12 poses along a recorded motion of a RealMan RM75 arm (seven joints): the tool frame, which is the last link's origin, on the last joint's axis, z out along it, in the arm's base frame.
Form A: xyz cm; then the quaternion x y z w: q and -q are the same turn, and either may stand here.
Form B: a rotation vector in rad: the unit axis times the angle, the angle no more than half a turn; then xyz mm. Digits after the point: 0 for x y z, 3 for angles.
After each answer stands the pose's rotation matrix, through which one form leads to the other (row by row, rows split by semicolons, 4 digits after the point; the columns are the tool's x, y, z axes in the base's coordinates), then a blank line. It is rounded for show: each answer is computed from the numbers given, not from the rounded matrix.
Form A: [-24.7 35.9 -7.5 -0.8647 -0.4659 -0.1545 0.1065]
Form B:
[-2.547 -1.372 -0.455 -247 359 -75]
0.5181 0.8387 0.1680; 0.7728 -0.5432 0.3282; 0.3664 -0.0402 -0.9296

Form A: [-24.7 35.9 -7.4 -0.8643 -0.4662 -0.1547 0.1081]
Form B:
[-2.543 -1.372 -0.455 -247 359 -74]
0.5174 0.8393 0.1666; 0.7724 -0.5419 0.3311; 0.3682 -0.0426 -0.9288

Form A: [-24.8 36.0 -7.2 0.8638 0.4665 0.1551 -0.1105]
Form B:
[-2.538 -1.371 -0.456 -248 360 -72]
0.5167 0.8402 0.1648; 0.7716 -0.5404 0.3356; 0.3710 -0.0462 -0.9275

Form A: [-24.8 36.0 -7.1 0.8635 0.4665 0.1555 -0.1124]
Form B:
[-2.534 -1.369 -0.456 -248 360 -71]
0.5164 0.8405 0.1637; 0.7706 -0.5395 0.3392; 0.3734 -0.0490 -0.9264

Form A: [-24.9 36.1 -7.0 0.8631 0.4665 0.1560 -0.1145]
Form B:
[-2.530 -1.367 -0.457 -249 361 -70]
0.5161 0.8410 0.1625; 0.7695 -0.5385 0.3432; 0.3761 -0.0521 -0.9251

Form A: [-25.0 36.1 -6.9 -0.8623 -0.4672 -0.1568 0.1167]
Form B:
[-2.524 -1.368 -0.459 -250 361 -69]
0.5143 0.8423 0.1614; 0.7691 -0.5362 0.3478; 0.3794 -0.0547 -0.9236

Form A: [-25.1 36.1 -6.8 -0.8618 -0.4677 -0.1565 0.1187]
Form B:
[-2.520 -1.368 -0.458 -251 361 -68]
0.5135 0.8433 0.1587; 0.7690 -0.5343 0.3510; 0.3808 -0.0582 -0.9228

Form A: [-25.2 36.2 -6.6 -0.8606 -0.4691 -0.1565 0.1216]
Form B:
[-2.513 -1.370 -0.457 -252 362 -66]
0.5109 0.8455 0.1553; 0.7694 -0.5303 0.3561; 0.3835 -0.0625 -0.9214

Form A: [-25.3 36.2 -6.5 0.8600 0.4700 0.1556 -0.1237]
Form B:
[-2.508 -1.370 -0.454 -253 362 -65]
0.5098 0.8469 0.1514; 0.7699 -0.5276 0.3590; 0.3839 -0.0665 -0.9210

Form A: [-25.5 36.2 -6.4 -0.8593 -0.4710 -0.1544 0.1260]
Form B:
[-2.502 -1.372 -0.450 -255 362 -64]
0.5086 0.8484 0.1467; 0.7706 -0.5245 0.3620; 0.3841 -0.0711 -0.9206

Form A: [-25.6 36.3 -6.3 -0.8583 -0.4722 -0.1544 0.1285]
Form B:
[-2.496 -1.373 -0.449 -256 363 -63]
0.5064 0.8503 0.1437; 0.7709 -0.5210 0.3664; 0.3864 -0.0748 -0.9193

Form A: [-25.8 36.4 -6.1 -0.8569 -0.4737 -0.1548 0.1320]
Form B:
[-2.487 -1.375 -0.449 -258 364 -61]
0.5033 0.8526 0.1402; 0.7709 -0.5164 0.3729; 0.3903 -0.0796 -0.9172

